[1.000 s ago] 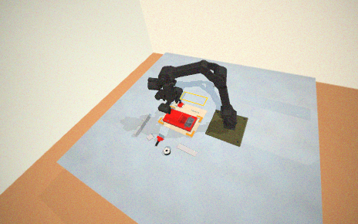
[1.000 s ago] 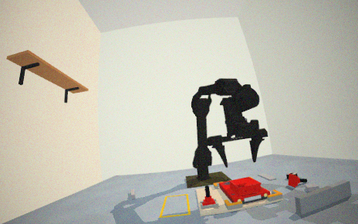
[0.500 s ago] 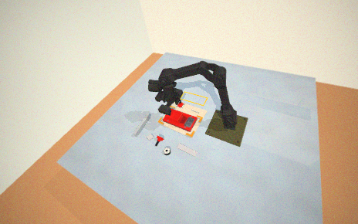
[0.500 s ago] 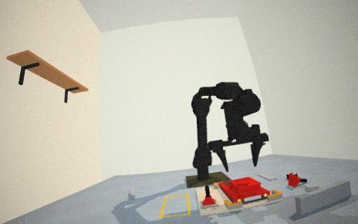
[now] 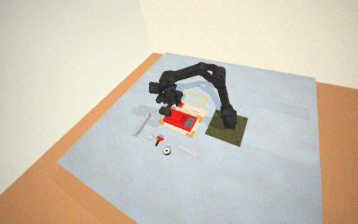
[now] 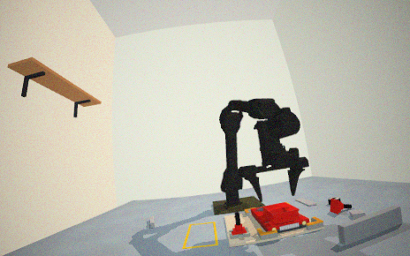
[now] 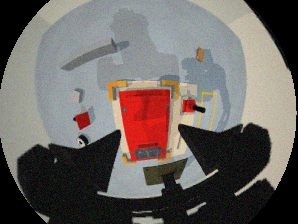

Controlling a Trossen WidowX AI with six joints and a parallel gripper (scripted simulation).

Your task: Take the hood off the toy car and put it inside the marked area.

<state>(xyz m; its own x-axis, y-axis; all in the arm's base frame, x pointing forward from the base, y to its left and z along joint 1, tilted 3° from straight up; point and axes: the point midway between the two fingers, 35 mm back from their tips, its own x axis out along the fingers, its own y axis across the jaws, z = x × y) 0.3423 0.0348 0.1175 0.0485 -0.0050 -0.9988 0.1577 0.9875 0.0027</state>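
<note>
Right now the red hood is 40 mm below my gripper tip. Also, from my gripper tip: small wooden block: 200 mm to the right, 150 mm ahead, 70 mm below; then small grey block: 180 mm to the left, 100 mm ahead, 70 mm below; then grey strip: 190 mm to the left, 140 mm behind, 70 mm below.
</note>
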